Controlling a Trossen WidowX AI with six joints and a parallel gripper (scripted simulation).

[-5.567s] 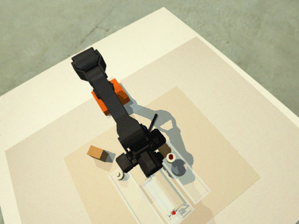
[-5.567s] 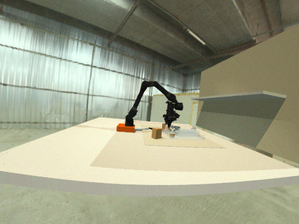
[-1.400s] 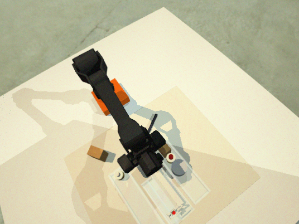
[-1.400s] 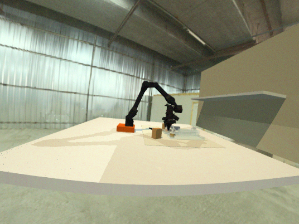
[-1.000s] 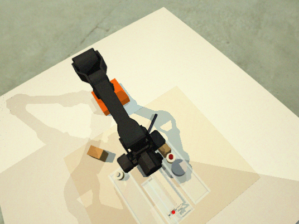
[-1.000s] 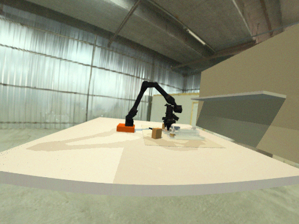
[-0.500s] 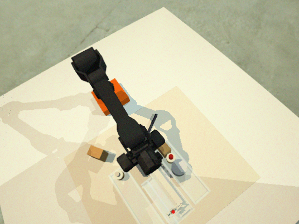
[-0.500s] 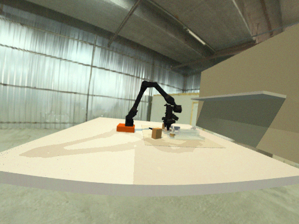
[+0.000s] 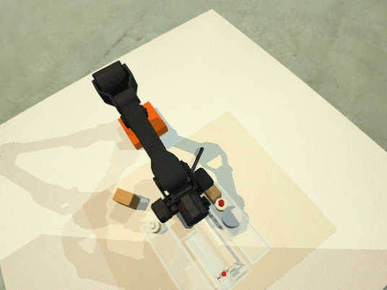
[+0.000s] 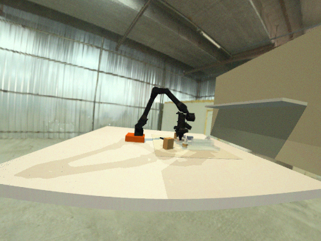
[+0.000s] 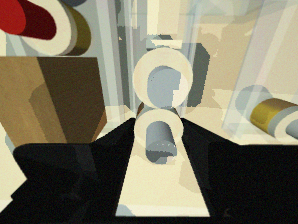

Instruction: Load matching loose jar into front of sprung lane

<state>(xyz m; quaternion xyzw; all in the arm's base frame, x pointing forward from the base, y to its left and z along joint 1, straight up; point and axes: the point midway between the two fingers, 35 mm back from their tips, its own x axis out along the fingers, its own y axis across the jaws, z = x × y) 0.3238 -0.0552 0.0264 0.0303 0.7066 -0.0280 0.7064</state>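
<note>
My gripper tip is 30 mm short of the brown box, 80 mm to the right of it and 10 mm below it. From my gripper tip the other things lie so: pale disc (130 mm ahead, 70 mm to the left); black rod (80 mm behind, 110 mm to the left, 30 mm below).
</note>
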